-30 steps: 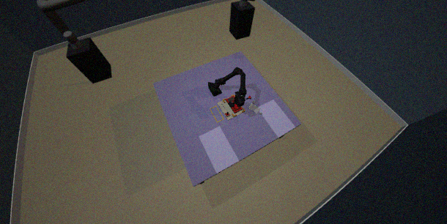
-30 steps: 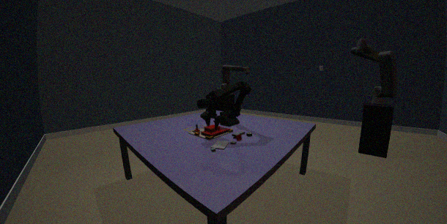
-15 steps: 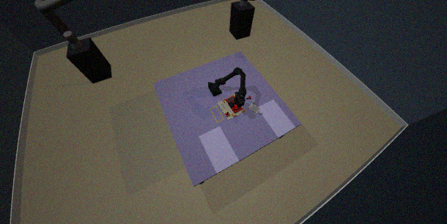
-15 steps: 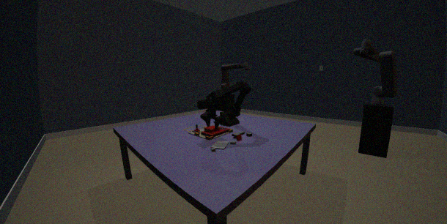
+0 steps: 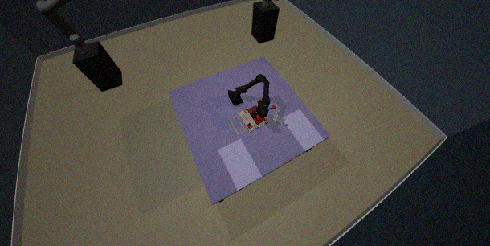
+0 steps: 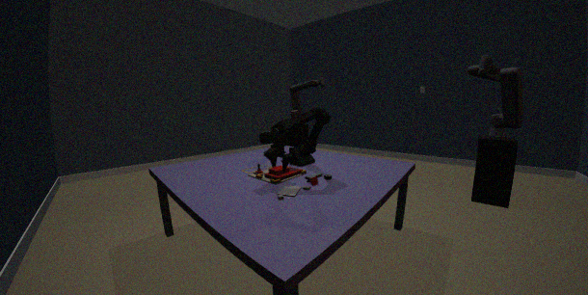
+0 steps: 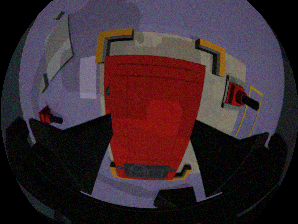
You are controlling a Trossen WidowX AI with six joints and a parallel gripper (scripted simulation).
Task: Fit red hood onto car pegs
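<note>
My gripper tip is now right at the red hood. Round my gripper tip: grey flat plate: 19 cm to the left, 10 cm ahead, 4 cm below; jig: 3 cm to the right, 3 cm below, 2 cm behind.
</note>
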